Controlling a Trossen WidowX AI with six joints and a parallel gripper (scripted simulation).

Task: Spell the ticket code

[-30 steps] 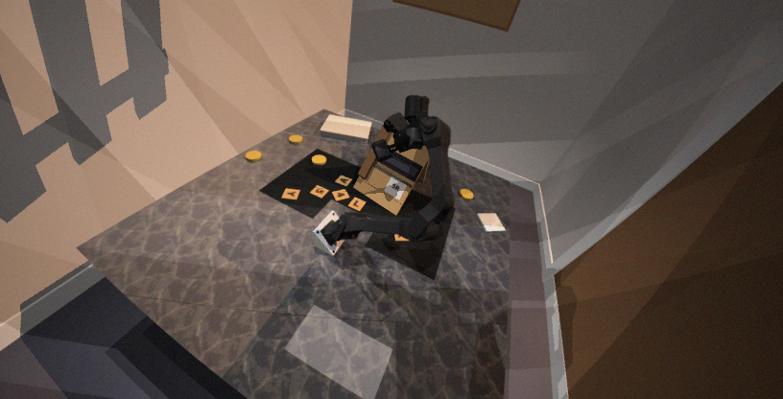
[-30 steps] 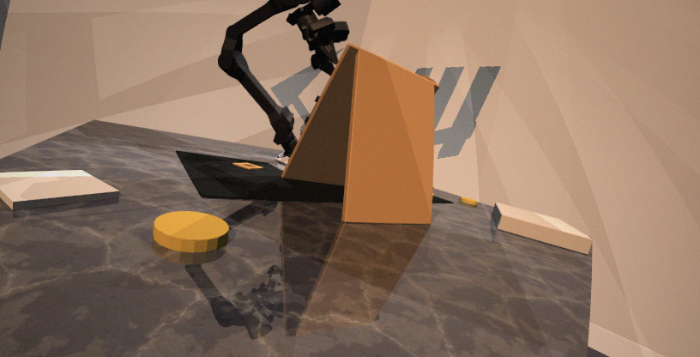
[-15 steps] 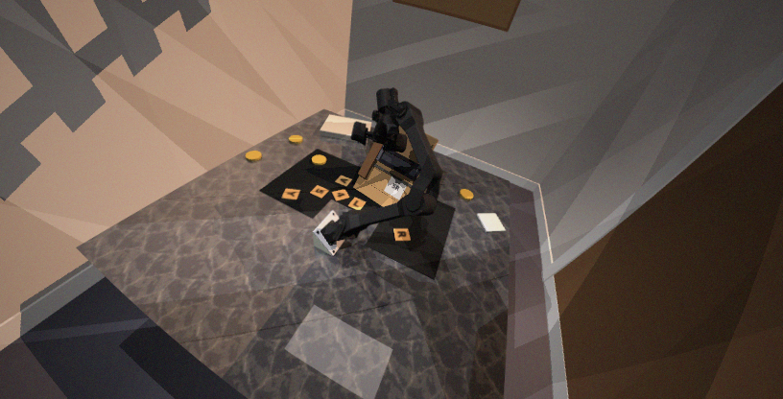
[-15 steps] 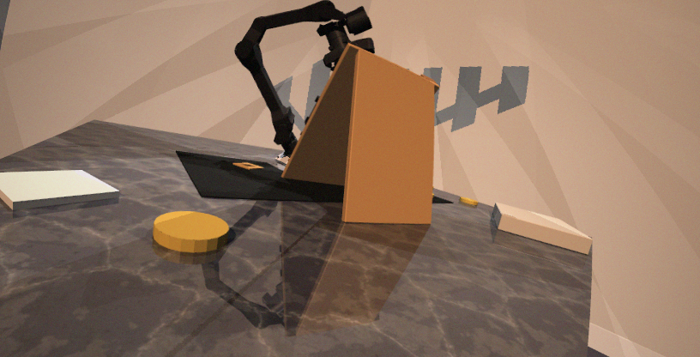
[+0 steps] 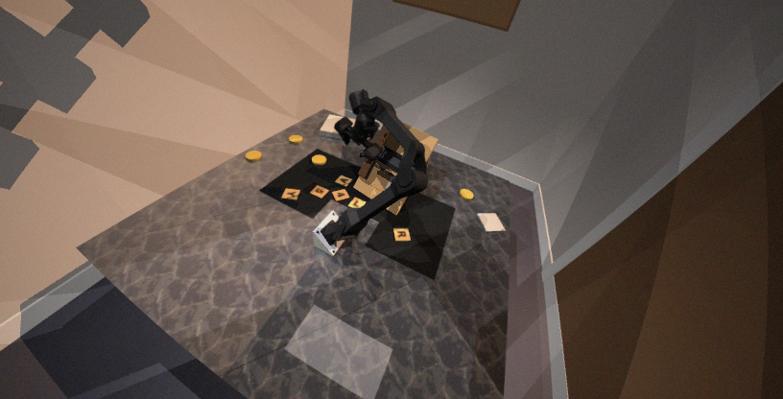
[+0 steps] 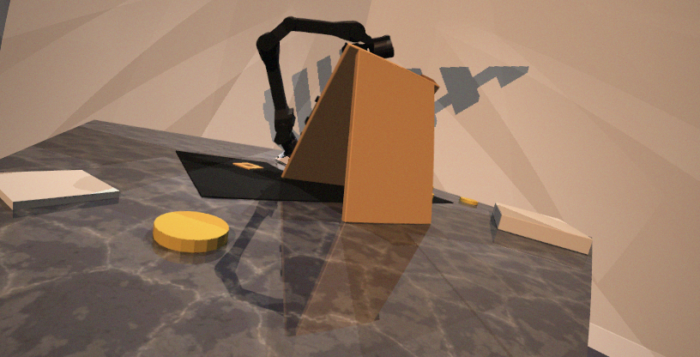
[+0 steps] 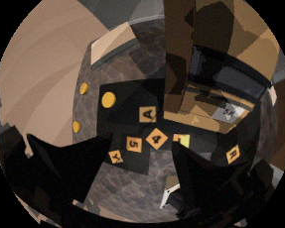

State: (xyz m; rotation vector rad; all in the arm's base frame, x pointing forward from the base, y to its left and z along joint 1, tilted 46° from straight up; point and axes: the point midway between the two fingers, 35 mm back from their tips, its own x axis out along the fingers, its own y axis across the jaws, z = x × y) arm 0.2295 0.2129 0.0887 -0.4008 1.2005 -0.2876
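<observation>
The white ticket is 180 mm to the right of my gripper tip, 130 mm below it and 60 mm ahead of it. From my gripper tip the other things lie so: black mat (220 mm below, 80 mm to the right, 50 mm behind); then pale flat box (410 mm ahead, 320 mm to the left, 200 mm below); then pale card (620 mm to the right, 220 mm ahead, 210 mm below).
</observation>
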